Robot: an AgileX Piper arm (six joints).
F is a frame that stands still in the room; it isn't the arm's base.
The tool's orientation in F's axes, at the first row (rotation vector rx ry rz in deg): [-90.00 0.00 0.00]
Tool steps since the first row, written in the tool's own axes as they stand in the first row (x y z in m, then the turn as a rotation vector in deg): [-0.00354 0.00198 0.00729 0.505 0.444 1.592]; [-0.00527 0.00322 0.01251 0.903 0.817 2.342]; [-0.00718 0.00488 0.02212 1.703 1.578 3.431]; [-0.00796 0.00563 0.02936 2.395 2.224 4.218]
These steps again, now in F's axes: [-0.00354 0.00729 -0.00198 0.505 1.592 -0.444]; [-0.00527 0.01251 -0.00322 0.903 2.342 -0.817]; [-0.00718 0.02212 -0.00488 1.703 3.431 -1.578]; [-0.00796 0.02936 -0.00563 2.395 4.218 -2.224]
